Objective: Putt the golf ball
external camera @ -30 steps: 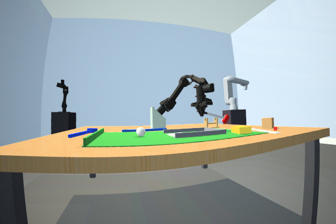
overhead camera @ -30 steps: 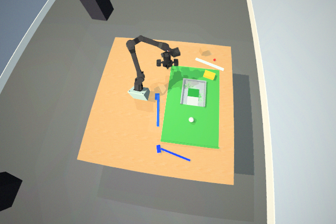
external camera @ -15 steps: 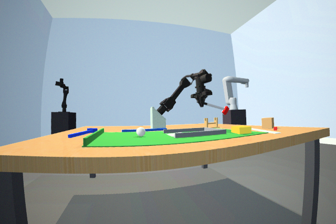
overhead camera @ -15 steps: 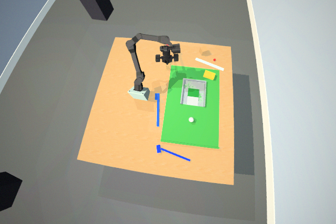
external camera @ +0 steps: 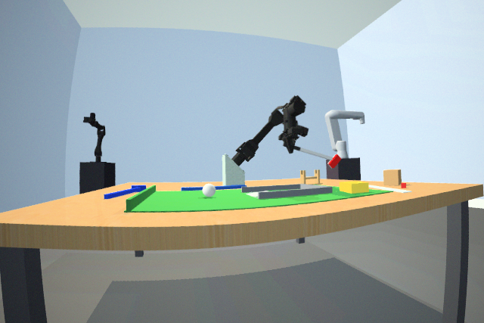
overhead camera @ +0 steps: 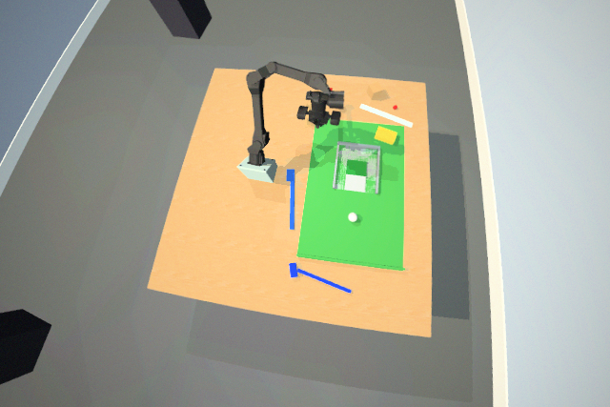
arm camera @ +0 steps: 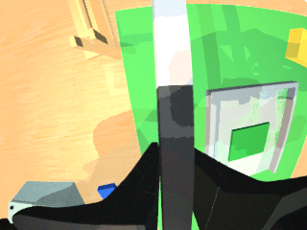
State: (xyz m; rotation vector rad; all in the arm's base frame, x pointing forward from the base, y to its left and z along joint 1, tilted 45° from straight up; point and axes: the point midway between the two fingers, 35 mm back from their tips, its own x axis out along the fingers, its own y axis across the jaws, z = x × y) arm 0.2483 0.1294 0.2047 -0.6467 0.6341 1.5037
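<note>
Now: gripper tip 110 mm to the right of the red putter, 10 mm past it and 10 mm above it. Round my gripper tip: small wooden rack: 130 mm to the left, 120 mm below, 90 mm behind; yellow block: 330 mm ahead, 130 mm below, 100 mm to the left; green mat: 230 mm ahead, 200 mm to the right, 150 mm below.
</note>
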